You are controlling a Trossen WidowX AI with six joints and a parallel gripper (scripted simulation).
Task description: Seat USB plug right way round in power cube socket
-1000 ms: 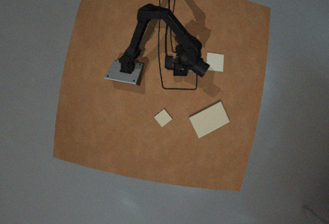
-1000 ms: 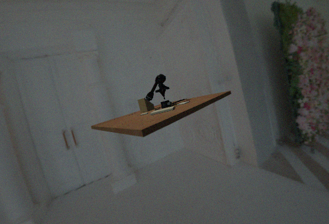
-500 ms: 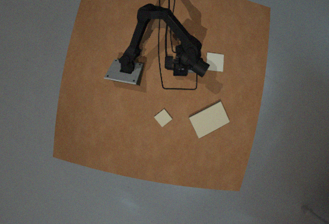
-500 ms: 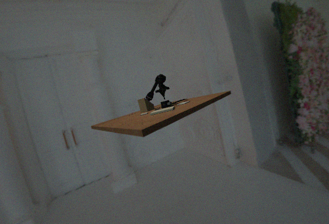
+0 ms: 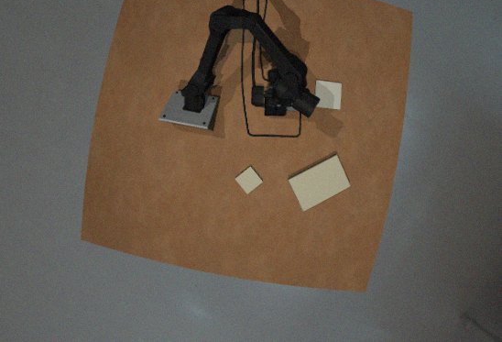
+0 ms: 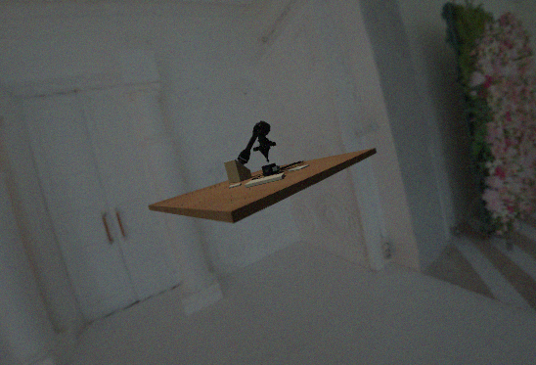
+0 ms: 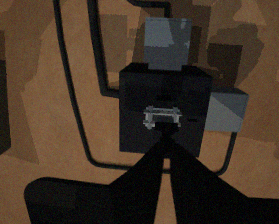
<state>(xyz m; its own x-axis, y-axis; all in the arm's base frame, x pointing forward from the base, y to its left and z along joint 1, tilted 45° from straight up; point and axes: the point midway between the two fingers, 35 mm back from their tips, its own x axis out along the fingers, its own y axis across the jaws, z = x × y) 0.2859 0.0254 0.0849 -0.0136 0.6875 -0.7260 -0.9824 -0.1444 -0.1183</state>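
Right now the silver-rimmed USB socket is 6 cm below my gripper tip. From my gripper tip the other things lie so: cream slab: 24 cm ahead, 25 cm to the right, 12 cm below; cream square: 4 cm behind, 30 cm to the right, 12 cm below.
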